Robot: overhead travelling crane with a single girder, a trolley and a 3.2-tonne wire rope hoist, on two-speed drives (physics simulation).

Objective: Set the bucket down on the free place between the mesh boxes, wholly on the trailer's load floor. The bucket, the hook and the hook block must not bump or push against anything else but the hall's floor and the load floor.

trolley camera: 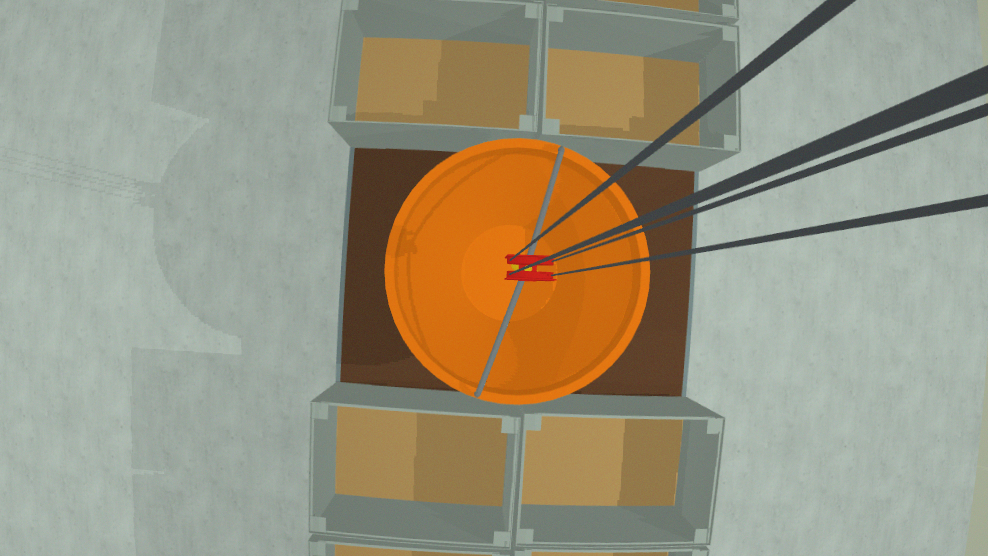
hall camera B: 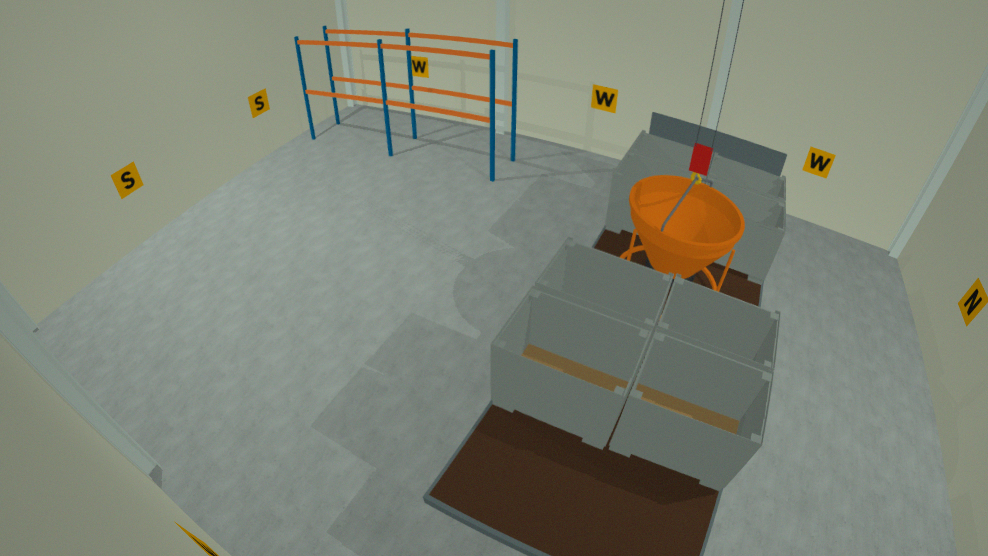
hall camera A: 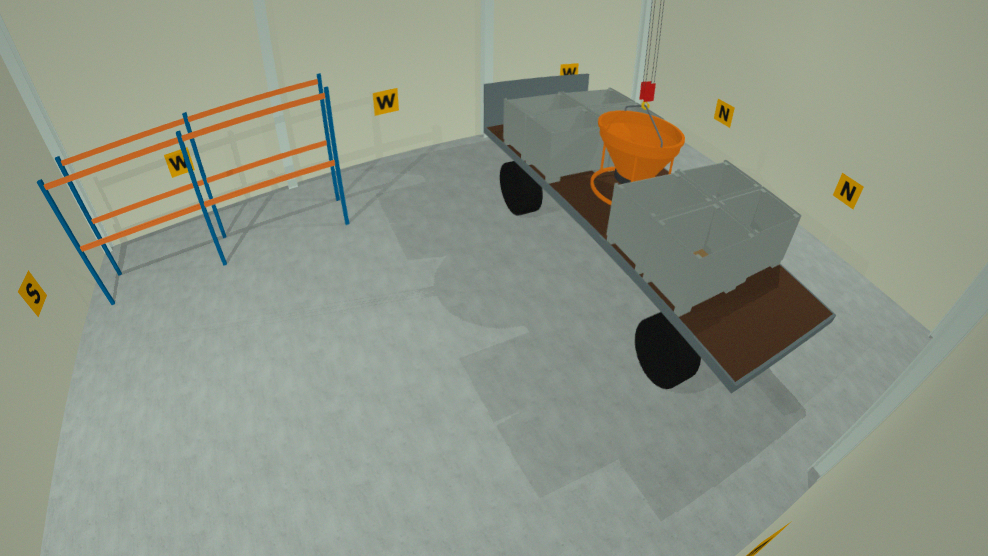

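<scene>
The orange bucket (hall camera A: pixel 639 155) (hall camera B: pixel 680 257) (trolley camera: pixel 442 331) is upright between the two groups of grey mesh boxes (hall camera A: pixel 663 248) (hall camera B: pixel 552 373) (trolley camera: pixel 414 399), above the trailer's brown load floor (hall camera A: pixel 766 325) (hall camera B: pixel 552 497) (trolley camera: pixel 366 242). In the trolley view it looks about central, and its rim overlaps the edges of the box walls. My hook (hall camera A: pixel 645 105) (hall camera B: pixel 696 178) (trolley camera: pixel 527 268) holds its bail under the red hook block (hall camera A: pixel 647 91) (hall camera B: pixel 700 159) (trolley camera: pixel 530 277). The foot ring is partly hidden; any gap below it cannot be told.
The far mesh boxes (hall camera A: pixel 566 141) (trolley camera: pixel 386 134) stand by the grey headboard (hall camera A: pixel 500 103) (hall camera B: pixel 749 155). A blue and orange rack (hall camera A: pixel 336 155) (hall camera B: pixel 492 152) stands near the west wall, apart from the trailer. Black wheels (hall camera A: pixel 666 352) show below the trailer.
</scene>
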